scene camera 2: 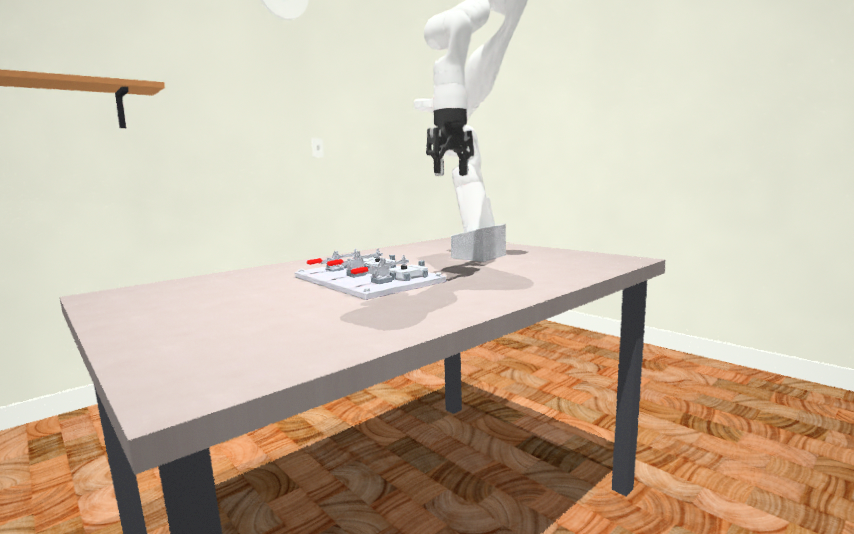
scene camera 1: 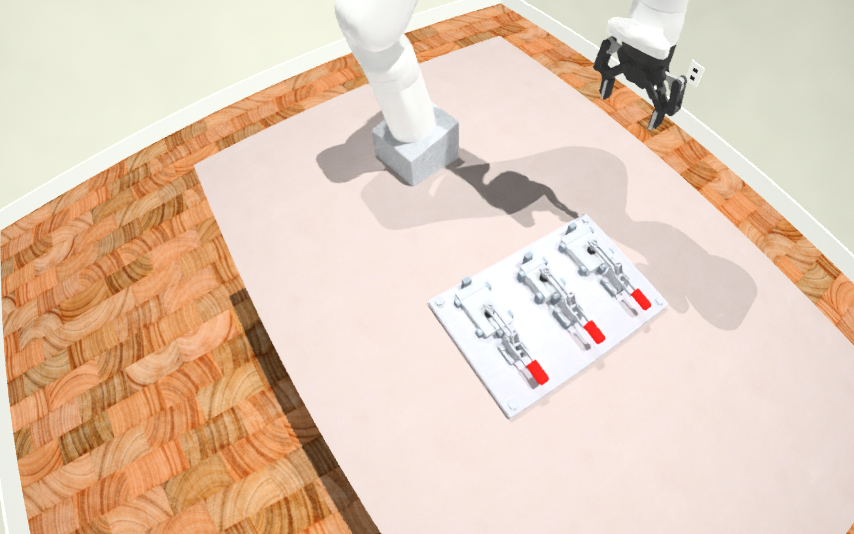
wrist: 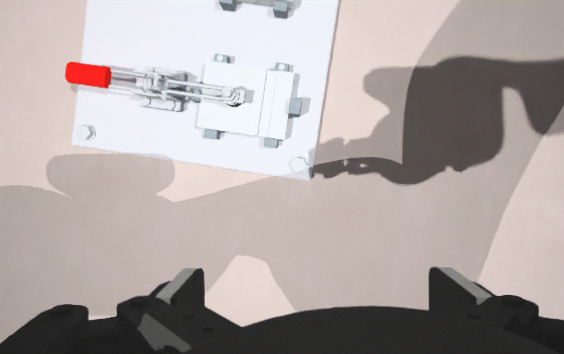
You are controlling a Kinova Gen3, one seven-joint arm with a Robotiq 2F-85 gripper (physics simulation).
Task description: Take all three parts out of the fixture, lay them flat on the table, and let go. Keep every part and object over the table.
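Frame: origin at the arm's base, x ahead, y left, z up, level; metres.
Seen in the pictures: gripper, fingertip midpoint: (scene camera 2: 451, 175) (scene camera 1: 628, 111) (wrist: 315, 293); arm's base, origin of the base link: (scene camera 2: 478, 229) (scene camera 1: 413, 124).
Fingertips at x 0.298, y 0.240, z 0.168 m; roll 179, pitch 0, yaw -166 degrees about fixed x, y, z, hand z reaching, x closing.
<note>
Offsets run from my fingertips to a thing's top centre. Level surfaces: height alone.
The fixture is a white plate (scene camera 1: 494, 374) (scene camera 2: 333, 281) (wrist: 150, 30) with three toggle clamps. The left part @[dz -0.223, dx +0.087, dy -0.306 m] (scene camera 1: 472, 308), the middle part @[dz -0.213, dx +0.089, dy -0.196 m] (scene camera 1: 532, 281) and the right part @[dz -0.218, dx +0.076, dy -0.087 m] (scene camera 1: 578, 250) (scene camera 2: 412, 270) (wrist: 217, 115) are pale blocks sitting between small grey stops. A clamp arm reaches over each, its tip on the part as far as I can tell. The red handles, left (scene camera 1: 537, 371), middle (scene camera 1: 593, 331) and right (scene camera 1: 640, 299) (scene camera 2: 358, 270) (wrist: 88, 75), point away from the parts. My gripper (scene camera 1: 629, 110) (scene camera 2: 450, 171) (wrist: 315, 293) is open and empty, high above the table, off the fixture's right side.
The fixture stands on the pale table @[dz -0.255 m] (scene camera 1: 352, 314) (scene camera 2: 220, 358) (wrist: 350, 225). The grey robot base (scene camera 1: 418, 154) (scene camera 2: 478, 243) stands on the table beyond the parts' side of the fixture. Arm shadows fall beside the plate. A wall shelf (scene camera 2: 75, 81) hangs at the left in scene camera 2.
</note>
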